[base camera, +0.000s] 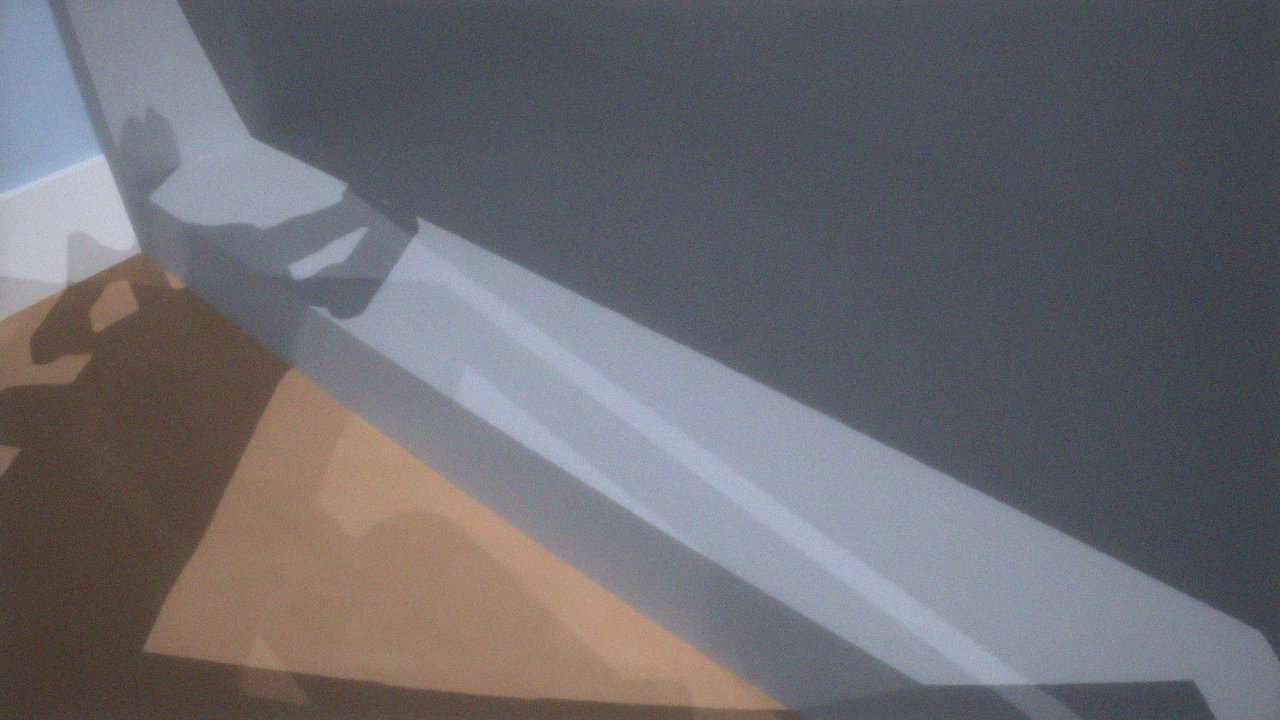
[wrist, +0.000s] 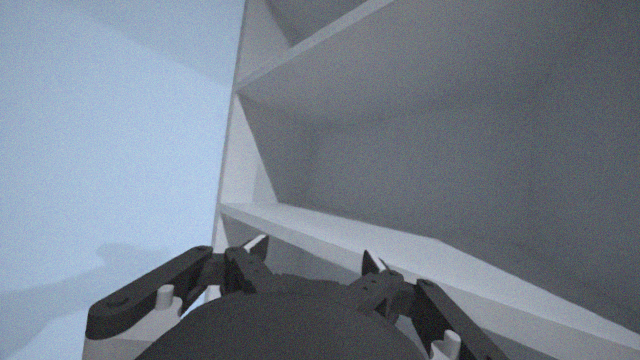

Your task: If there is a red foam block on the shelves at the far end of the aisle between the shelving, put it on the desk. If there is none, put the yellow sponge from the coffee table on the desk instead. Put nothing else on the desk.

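Frame: origin at the arm's base, x ahead, y left, z up, level; metres.
Where they show: gripper, fingertip midpoint: (wrist: pixel 314 253).
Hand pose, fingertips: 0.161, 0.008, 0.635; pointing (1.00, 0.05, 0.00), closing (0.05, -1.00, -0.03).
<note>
After its pixels a point has its place, as x, y, z.
My gripper (wrist: pixel 314 253) @(0.161, 0.008, 0.635) is open, with no thing between its fingertips, in the lower middle of the wrist view. Behind it stands a grey shelving unit (wrist: pixel 330 227) @(0.443, -0.007, 0.594) (base camera: pixel 716 420) @(0.385, -0.044, -0.321), close by. The stretches of shelf board in sight bear no object. In the base camera view its bottom board runs from the upper left to the lower right. No red foam block, yellow sponge, desk or coffee table shows in either view.
A pale blue wall (wrist: pixel 110 125) @(0.395, 0.604, 0.795) (base camera: pixel 40 89) @(0.609, 0.459, -0.243) lies left of the shelving, with a white skirting strip (base camera: pixel 62 223) @(0.580, 0.463, -0.344) below it. The orange-brown floor (base camera: pixel 295 501) @(0.373, 0.189, -0.397) meets the shelf base, with shadows of the arm across it.
</note>
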